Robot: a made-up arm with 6 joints.
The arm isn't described. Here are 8 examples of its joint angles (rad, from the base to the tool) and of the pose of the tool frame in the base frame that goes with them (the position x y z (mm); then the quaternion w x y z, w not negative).
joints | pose
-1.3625 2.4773 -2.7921 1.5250 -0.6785 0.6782 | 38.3 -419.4 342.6 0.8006 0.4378 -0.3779 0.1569
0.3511 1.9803 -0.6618 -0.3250 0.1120 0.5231 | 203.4 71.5 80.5 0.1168 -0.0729 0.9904 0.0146
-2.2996 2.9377 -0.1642 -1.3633 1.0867 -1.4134 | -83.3 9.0 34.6 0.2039 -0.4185 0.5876 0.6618
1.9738 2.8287 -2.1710 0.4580 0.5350 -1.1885 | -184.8 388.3 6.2 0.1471 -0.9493 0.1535 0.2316
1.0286 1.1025 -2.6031 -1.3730 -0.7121 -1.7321 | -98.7 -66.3 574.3 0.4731 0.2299 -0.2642 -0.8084
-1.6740 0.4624 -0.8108 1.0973 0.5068 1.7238 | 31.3 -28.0 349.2 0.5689 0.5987 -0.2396 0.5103
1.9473 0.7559 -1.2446 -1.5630 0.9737 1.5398 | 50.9 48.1 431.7 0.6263 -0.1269 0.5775 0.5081
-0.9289 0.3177 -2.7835 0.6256 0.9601 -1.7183 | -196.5 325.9 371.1 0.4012 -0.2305 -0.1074 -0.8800
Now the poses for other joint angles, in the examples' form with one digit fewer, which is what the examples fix.
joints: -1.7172 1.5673 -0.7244 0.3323 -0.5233 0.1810
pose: -48 -241 221 0.457 0.724 0.317 -0.408
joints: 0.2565 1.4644 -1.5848 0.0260 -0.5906 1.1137
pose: 224 57 460 0.713 0.166 0.338 0.592
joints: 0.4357 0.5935 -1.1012 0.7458 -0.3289 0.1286
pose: 16 -12 441 0.767 0.173 0.326 0.524
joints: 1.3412 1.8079 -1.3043 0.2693 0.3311 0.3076
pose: 64 306 226 0.203 -0.363 0.838 0.353
